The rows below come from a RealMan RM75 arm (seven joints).
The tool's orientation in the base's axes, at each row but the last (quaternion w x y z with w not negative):
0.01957 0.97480 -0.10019 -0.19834
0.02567 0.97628 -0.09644 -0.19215
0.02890 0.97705 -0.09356 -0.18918
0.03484 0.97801 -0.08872 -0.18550
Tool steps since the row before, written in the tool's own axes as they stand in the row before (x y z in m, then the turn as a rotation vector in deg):
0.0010 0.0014 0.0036 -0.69 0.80 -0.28
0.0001 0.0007 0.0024 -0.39 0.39 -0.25
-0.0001 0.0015 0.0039 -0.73 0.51 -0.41
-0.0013 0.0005 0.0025 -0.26 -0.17 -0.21
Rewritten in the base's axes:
-0.0008 -0.0016 -0.0036 -0.66 -0.64 0.58
-0.0009 -0.0007 -0.0022 -0.33 -0.30 0.41
-0.0018 -0.0015 -0.0034 -0.60 -0.35 0.69
-0.0022 -0.0003 -0.0018 -0.13 0.22 0.27

